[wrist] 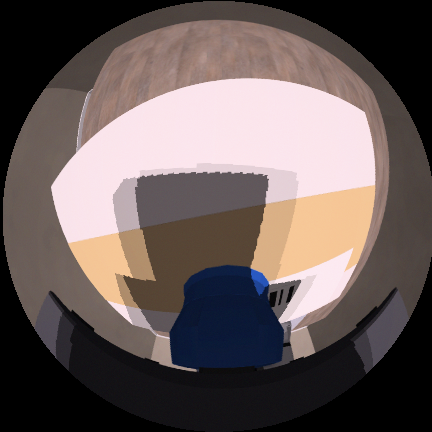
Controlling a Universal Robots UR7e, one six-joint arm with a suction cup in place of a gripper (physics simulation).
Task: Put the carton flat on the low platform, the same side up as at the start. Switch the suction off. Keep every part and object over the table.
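Frame: origin at the arm's base, x ahead, y left, z up, level; centimetres.
Seen in the pictures: hand, tool point: (226, 271).
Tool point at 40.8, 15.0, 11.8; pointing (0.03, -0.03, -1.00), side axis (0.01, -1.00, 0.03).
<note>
A point is followed by its place in that frame, as x, y, z.
The carton (235, 125) is a large white box with an orange tape band and a black-striped label near my cup. Its top face fills the middle of the wrist view and carries dark shadows of the arm. My blue suction cup (226, 282) is at the carton's top face, toward the lower part of the view, and the carton is held on it. The low platform does not show in the wrist view. The carton hides what lies beneath it, so I cannot tell whether its underside touches anything.
The wooden table top (210, 47) @[70.4, 16.5, -4.4] shows beyond the carton's far edge and as a narrow strip at the right. A thin pale rim (81, 120) @[60.7, 45.7, -4.2] stands at the left beside the table. Pale and grey parts show partly at the bottom, behind the cup.
</note>
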